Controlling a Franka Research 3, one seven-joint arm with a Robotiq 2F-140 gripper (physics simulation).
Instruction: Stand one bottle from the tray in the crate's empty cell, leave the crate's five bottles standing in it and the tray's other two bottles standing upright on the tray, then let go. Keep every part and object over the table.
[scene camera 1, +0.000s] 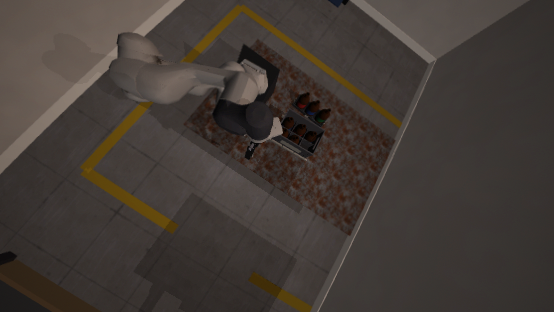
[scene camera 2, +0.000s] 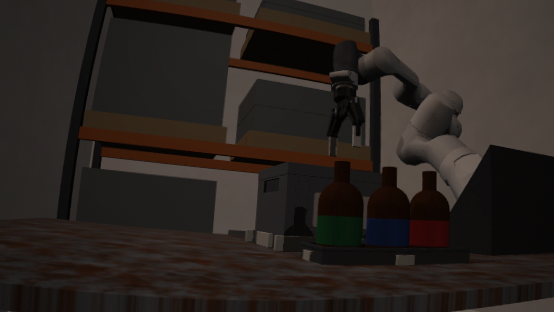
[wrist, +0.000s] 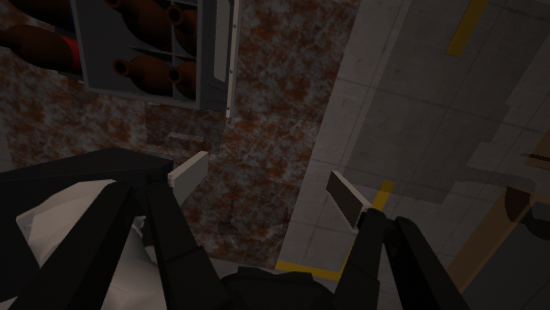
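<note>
The grey crate (scene camera 1: 291, 146) (scene camera 2: 272, 200) (wrist: 211, 97) stands on the table with several brown bottles in its cells. In scene camera 1 its near right corner cell looks empty. Behind it, the dark tray (scene camera 2: 360, 255) holds three upright bottles: green-labelled (scene camera 1: 322, 117) (scene camera 2: 340, 230), blue-labelled (scene camera 1: 313, 108) (scene camera 2: 388, 232) and red-labelled (scene camera 1: 303, 101) (scene camera 2: 429, 234) (wrist: 40, 48). My gripper (scene camera 2: 344, 143) (wrist: 270, 172) is open and empty, pointing down, above the table's front edge to the left of the crate. In scene camera 1 the arm hides most of it.
The mottled red-brown table (scene camera 1: 340, 185) (scene camera 2: 125, 255) (wrist: 280, 65) carries a dark wedge-shaped base block (scene camera 2: 520, 200) under the arm. Low pale-and-dark blocks (scene camera 2: 264, 240) sit at the crate's foot. A tall orange-beamed shelf rack (scene camera 2: 155, 145) stands in the background.
</note>
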